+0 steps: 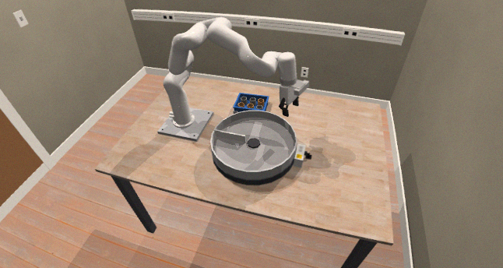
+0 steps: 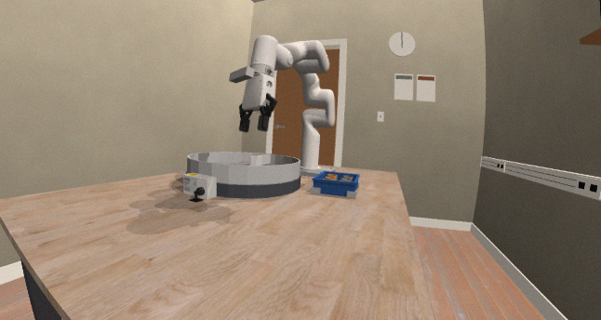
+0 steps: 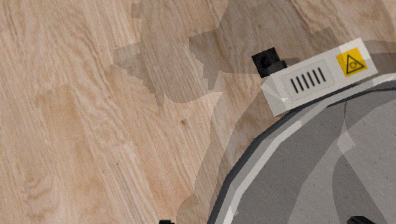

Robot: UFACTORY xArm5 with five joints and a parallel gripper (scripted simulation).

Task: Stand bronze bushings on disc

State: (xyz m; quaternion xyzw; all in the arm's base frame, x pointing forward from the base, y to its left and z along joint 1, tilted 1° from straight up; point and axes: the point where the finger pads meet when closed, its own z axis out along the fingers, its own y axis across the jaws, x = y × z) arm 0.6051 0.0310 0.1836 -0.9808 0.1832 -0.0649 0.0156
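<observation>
The blue crate lies 260 mm behind my hand, 200 mm to the left of it and 180 mm below it. Also, from my hand: grey turntable disc 150 mm behind, 130 mm to the right, 150 mm below.
</observation>
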